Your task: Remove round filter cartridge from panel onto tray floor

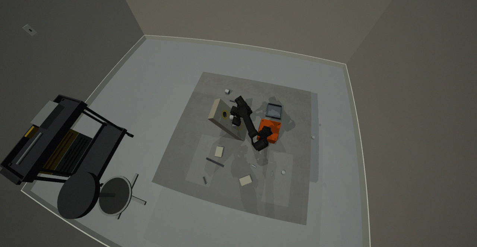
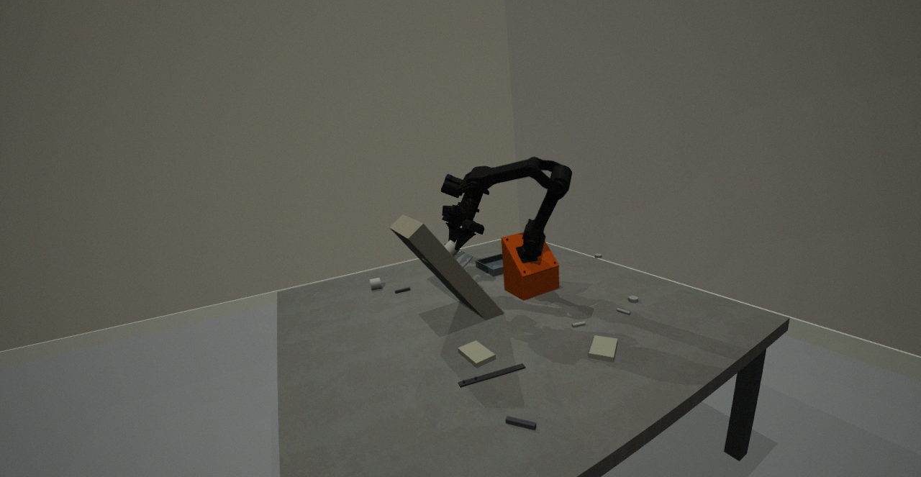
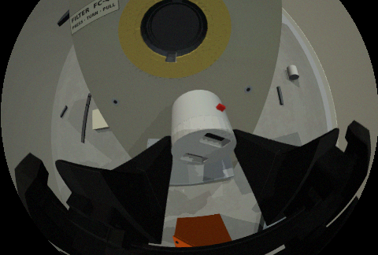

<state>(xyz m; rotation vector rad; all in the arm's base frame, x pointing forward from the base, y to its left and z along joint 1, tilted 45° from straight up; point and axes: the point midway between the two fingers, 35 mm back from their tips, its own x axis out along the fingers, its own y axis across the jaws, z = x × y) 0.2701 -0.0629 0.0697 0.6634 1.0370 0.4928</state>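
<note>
Now: gripper tip 4 cm short of the beige service panel, 4 cm above it and 2 cm to the right of it. The rest, counted from my gripper tip: round filter cartridge (right at my gripper tip); grey tray (32 cm behind, 29 cm to the right, 22 cm below).
</note>
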